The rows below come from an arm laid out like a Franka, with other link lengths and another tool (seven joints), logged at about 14 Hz.
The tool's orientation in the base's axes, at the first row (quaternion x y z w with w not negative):
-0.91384, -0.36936, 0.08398, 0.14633
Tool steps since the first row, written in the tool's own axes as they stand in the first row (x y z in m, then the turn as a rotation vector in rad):
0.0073, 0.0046, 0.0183, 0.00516, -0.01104, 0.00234
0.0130, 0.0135, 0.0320, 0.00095, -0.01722, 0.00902
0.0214, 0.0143, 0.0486, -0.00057, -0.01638, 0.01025
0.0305, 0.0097, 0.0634, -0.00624, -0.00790, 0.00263
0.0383, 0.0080, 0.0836, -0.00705, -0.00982, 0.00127
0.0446, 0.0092, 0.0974, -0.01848, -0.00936, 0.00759
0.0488, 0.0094, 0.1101, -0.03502, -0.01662, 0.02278
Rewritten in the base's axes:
0.0034, 0.0057, -0.0191, -0.00411, 0.01165, 0.00120
0.0097, 0.0064, -0.0352, -0.01288, 0.01430, -0.00288
0.0118, 0.0152, -0.0515, -0.01374, 0.01292, -0.00424
0.0115, 0.0277, -0.0644, -0.01028, 0.00158, 0.00041
0.0106, 0.0385, -0.0832, -0.01175, 0.00205, 0.00236
0.0123, 0.0449, -0.0969, -0.02125, -0.00497, -0.00324
0.0121, 0.0503, -0.1091, -0.04174, -0.00845, -0.01442

